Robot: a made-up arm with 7 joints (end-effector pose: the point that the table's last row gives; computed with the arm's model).
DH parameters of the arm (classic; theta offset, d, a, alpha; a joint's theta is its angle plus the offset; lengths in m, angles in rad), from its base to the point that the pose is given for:
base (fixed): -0.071 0 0 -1.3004
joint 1: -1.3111 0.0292 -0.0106 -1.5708
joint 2: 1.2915 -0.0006 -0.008 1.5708
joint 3: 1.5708 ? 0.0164 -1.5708
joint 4: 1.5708 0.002 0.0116 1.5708
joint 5: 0 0.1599 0.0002 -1.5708
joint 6: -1.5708 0 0.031 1.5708
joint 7: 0 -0.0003 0 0
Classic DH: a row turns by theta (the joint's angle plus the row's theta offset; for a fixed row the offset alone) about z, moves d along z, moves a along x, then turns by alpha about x.
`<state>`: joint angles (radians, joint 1 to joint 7).
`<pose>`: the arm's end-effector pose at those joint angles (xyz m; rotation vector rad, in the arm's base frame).
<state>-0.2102 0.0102 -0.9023 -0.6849 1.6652 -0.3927 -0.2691</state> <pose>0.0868 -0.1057 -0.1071 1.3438 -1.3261 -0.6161</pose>
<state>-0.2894 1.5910 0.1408 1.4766 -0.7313 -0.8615 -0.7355</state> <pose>0.0675 0.4151 0.0338 1.0553 0.1437 0.3192</pose>
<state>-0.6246 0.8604 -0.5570 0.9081 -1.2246 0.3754 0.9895</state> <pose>0.2333 0.2346 -0.2368 0.3123 0.9506 1.1989</pose>
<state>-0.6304 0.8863 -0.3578 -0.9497 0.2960 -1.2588 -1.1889</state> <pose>0.1185 0.0383 -0.0304 -1.8675 1.7732 1.5050</pose>
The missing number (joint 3, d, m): -0.2095
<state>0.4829 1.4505 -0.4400 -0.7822 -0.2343 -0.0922 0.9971</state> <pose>0.0503 0.1206 -0.1391 0.6480 0.0651 -0.1182</pose>
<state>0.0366 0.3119 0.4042 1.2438 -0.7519 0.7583 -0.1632</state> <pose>-0.0581 0.1660 -0.3680 -1.0801 1.6961 0.7735</pose>
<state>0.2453 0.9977 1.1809 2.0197 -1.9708 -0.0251 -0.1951</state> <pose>-0.1686 0.3086 -0.2062 -1.0401 -0.6747 2.2547</pose>
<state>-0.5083 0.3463 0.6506 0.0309 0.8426 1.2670 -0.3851</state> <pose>0.2041 0.2190 -0.1503 0.2509 1.0541 0.8623</pose>
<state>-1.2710 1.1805 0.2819 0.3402 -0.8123 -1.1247 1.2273</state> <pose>0.1996 0.2365 0.1572 -1.1791 -1.9660 0.8803</pose>
